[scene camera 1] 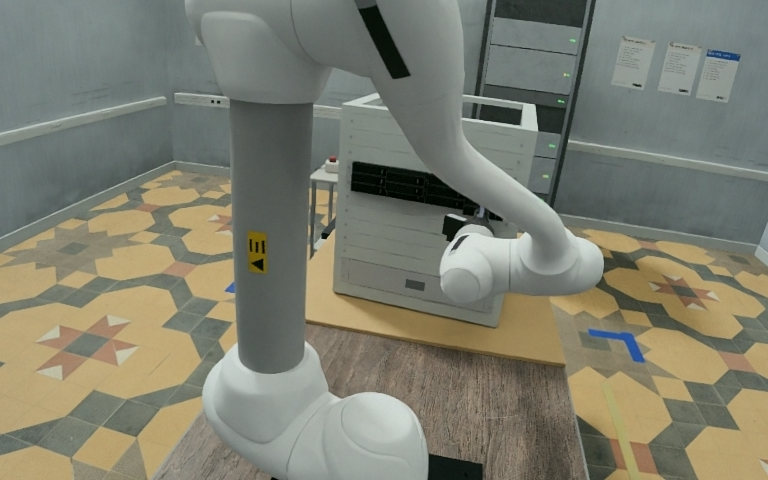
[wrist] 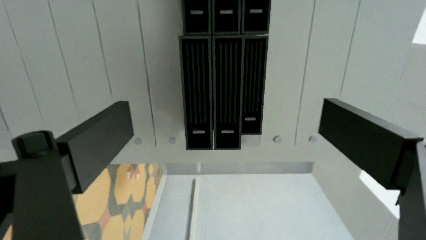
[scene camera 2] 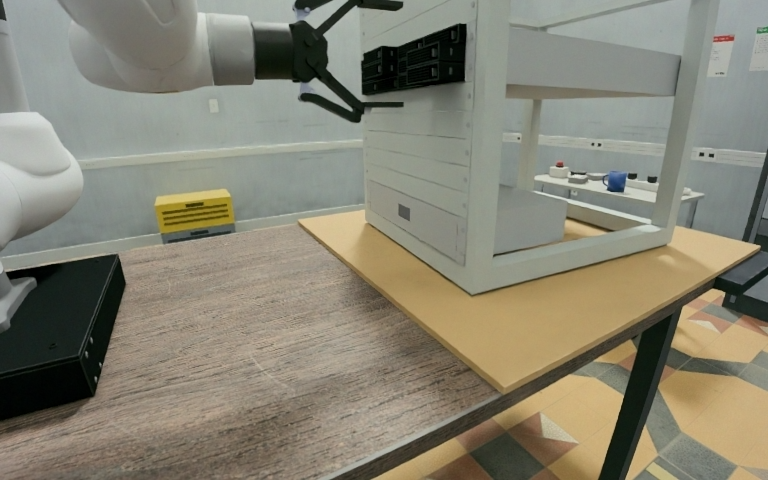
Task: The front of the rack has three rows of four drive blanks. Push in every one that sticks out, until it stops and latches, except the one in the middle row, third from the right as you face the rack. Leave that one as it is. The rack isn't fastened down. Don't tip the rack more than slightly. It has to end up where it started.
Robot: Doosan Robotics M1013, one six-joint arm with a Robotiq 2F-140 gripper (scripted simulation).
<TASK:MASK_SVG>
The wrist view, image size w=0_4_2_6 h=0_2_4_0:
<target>my gripper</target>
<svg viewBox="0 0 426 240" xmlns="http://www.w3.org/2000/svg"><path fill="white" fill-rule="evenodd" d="M129 101L117 101L56 139L52 131L39 130L19 135L11 140L18 159L0 162L0 240L4 239L11 224L10 240L85 240L73 195L84 194L134 136ZM324 98L318 133L384 190L399 191L394 206L398 207L398 240L426 240L426 140L424 140L424 137L339 99Z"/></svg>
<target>drive blank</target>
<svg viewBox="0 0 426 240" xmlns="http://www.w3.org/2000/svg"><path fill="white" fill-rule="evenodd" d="M211 35L178 36L186 150L213 150Z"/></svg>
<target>drive blank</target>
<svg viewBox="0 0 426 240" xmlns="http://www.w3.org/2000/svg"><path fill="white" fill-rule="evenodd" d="M213 35L214 150L241 150L245 35Z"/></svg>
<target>drive blank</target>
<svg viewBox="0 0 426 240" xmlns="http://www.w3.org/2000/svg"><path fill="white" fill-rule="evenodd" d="M269 35L245 36L241 135L262 135Z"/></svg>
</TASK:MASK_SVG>
